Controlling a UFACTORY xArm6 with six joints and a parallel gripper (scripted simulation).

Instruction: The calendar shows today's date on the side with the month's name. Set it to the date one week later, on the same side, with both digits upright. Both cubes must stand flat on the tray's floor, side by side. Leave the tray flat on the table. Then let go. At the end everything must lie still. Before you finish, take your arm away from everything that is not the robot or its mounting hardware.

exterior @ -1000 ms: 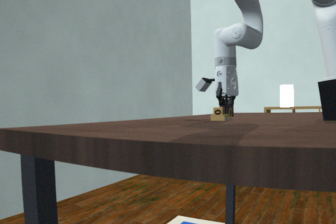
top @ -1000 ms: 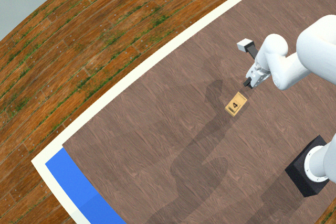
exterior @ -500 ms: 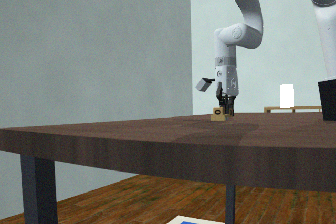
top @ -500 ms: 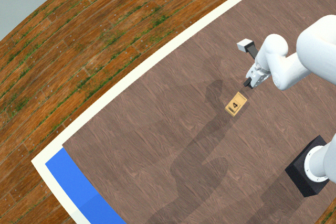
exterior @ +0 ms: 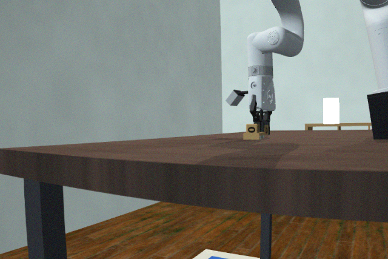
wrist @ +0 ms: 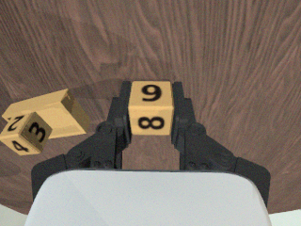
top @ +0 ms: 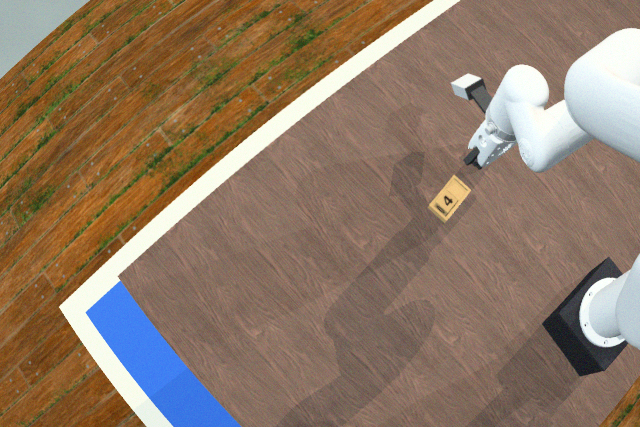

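My hand is 1 cm above the wooden cube. From my hand the other things lie so: tray (11 cm to the left, 2 cm below).
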